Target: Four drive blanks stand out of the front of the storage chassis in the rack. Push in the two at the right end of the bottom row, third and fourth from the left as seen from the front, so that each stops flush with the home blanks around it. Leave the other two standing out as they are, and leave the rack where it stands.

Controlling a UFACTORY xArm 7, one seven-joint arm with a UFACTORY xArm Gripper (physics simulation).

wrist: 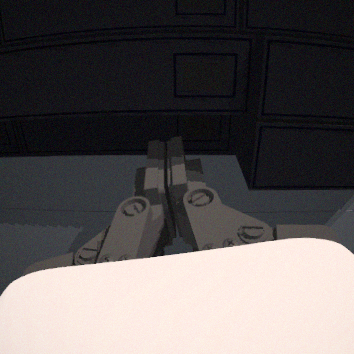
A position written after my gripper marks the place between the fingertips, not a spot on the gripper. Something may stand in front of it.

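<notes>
There is my own gripper (170, 162), which I can see. I can see a rack (256, 97) too.
</notes>
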